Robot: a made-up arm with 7 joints. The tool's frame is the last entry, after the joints. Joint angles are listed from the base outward. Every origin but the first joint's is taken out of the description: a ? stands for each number. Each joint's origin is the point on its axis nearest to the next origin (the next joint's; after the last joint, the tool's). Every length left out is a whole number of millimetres.
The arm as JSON. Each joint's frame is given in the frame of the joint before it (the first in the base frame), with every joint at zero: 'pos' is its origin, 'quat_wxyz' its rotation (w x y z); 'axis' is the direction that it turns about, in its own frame. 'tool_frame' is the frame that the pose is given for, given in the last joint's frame.
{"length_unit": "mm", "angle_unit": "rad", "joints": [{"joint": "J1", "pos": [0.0, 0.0, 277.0], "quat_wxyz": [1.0, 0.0, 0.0, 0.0], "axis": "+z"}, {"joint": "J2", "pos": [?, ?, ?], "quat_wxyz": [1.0, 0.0, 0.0, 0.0], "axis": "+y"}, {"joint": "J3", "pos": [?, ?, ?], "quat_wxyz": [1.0, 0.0, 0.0, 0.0], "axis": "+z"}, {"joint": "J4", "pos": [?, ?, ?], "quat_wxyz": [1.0, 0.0, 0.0, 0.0], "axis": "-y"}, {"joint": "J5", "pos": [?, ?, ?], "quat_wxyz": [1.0, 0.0, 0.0, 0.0], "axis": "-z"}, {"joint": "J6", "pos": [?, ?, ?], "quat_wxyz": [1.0, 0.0, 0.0, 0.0], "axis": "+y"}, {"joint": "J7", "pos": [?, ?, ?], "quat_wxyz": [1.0, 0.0, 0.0, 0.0], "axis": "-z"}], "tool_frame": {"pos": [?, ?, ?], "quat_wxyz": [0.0, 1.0, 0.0, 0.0]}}
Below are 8 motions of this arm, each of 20 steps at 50 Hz.
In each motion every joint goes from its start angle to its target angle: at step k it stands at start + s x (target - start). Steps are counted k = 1, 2, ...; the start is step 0. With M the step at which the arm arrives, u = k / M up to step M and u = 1 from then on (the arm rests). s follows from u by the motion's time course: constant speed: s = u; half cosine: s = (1 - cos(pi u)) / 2; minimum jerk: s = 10 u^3 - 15 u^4 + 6 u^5.
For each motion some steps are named. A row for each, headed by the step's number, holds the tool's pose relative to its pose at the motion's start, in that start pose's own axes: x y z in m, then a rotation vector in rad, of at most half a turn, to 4 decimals.
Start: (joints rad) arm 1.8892 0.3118 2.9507 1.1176 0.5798 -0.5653 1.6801
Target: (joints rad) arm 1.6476 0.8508 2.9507 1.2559 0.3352 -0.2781 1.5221
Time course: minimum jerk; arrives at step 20
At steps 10, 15, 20:
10: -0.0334 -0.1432 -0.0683 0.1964 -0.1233 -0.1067
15: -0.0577 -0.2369 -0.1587 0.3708 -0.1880 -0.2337
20: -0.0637 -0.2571 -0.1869 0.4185 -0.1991 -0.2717

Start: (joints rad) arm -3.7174 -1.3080 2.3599 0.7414 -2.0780 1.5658 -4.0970
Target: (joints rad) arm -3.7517 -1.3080 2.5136 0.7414 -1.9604 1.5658 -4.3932
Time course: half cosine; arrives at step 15
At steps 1, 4, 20:
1: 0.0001 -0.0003 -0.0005 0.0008 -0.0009 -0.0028
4: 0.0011 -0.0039 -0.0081 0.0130 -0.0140 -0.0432
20: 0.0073 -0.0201 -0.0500 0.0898 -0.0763 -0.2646

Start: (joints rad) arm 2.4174 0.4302 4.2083 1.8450 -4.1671 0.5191 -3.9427
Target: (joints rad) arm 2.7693 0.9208 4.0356 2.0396 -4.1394 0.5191 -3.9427
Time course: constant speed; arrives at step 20
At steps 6, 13, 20:
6: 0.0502 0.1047 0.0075 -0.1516 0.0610 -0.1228
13: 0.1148 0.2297 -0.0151 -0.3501 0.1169 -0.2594
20: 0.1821 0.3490 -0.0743 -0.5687 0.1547 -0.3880

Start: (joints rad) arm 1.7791 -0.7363 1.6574 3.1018 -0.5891 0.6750 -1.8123
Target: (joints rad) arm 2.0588 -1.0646 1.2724 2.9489 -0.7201 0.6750 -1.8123
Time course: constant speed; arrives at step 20
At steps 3, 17, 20:
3: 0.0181 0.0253 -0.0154 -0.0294 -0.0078 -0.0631
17: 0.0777 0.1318 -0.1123 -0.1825 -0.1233 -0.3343
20: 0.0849 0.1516 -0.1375 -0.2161 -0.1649 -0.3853

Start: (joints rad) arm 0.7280 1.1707 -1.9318 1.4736 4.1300 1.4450 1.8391
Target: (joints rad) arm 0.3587 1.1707 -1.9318 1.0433 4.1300 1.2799 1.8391
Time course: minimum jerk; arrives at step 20
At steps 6, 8, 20:
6: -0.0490 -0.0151 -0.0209 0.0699 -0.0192 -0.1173
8: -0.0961 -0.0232 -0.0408 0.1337 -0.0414 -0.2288
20: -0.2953 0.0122 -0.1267 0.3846 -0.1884 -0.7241

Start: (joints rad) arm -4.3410 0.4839 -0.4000 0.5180 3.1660 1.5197 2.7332
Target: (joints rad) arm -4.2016 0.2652 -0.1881 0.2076 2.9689 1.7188 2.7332
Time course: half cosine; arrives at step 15
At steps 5, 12, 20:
5: 0.0239 -0.0261 -0.0190 0.1011 0.0750 0.0407
12: 0.0822 -0.0783 -0.0844 0.3726 0.2805 0.1495
20: 0.0897 -0.0837 -0.0956 0.4130 0.3110 0.1656

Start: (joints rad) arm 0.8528 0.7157 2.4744 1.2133 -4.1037 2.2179 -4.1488
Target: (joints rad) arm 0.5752 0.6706 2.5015 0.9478 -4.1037 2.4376 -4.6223
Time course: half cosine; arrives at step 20
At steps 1, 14, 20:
1: 0.0003 0.0001 -0.0003 0.0006 0.0001 -0.0024
14: 0.0425 0.0162 -0.0384 0.0764 0.0023 -0.3285
20: 0.0536 0.0229 -0.0483 0.0963 0.0009 -0.4188

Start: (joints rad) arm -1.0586 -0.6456 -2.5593 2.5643 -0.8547 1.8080 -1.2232
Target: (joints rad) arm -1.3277 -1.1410 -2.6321 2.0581 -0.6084 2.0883 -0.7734
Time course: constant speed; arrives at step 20
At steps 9, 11, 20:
9: 0.0408 -0.0166 0.2140 0.5337 -0.1469 0.0518
11: 0.0459 -0.0313 0.2587 0.6518 -0.1866 0.0615
20: 0.0587 -0.1381 0.4293 1.1729 -0.3941 0.0718

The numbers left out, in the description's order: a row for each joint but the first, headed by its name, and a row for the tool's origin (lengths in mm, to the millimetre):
J2: 0.0 0.0 0.0
J3: 0.0 0.0 274.0
J4: 77.0 0.0 0.0
J5: 69.0 0.0 -306.0
J6: 0.0 0.0 0.0
J7: 58.0 0.0 -74.0
tool: 0.0 0.0 0.0

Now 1 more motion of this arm.
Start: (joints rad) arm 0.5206 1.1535 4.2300 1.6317 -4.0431 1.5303 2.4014
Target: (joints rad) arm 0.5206 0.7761 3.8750 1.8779 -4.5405 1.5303 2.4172
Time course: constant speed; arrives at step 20
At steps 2, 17, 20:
2: -0.0158 0.0074 -0.0215 0.0312 -0.0072 -0.0271
17: -0.0955 0.0457 -0.2108 0.3505 -0.0819 -0.1586
20: -0.1025 0.0500 -0.2526 0.4296 -0.0984 -0.1663

